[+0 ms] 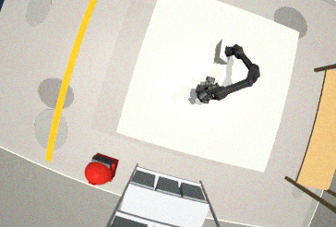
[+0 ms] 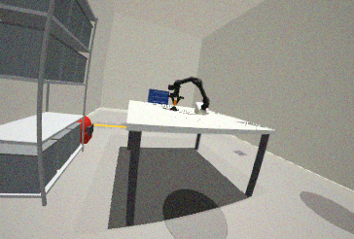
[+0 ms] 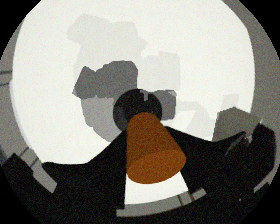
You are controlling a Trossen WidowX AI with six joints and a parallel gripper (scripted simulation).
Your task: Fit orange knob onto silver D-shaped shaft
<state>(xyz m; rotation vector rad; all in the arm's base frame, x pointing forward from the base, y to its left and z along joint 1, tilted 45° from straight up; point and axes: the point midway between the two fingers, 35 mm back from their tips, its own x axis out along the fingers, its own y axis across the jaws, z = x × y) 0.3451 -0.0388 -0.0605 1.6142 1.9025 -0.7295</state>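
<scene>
Right now my gripper tip is 4 cm above the dark round pedestal. Also, from my gripper tip: orange knob: 3 cm above.
</scene>
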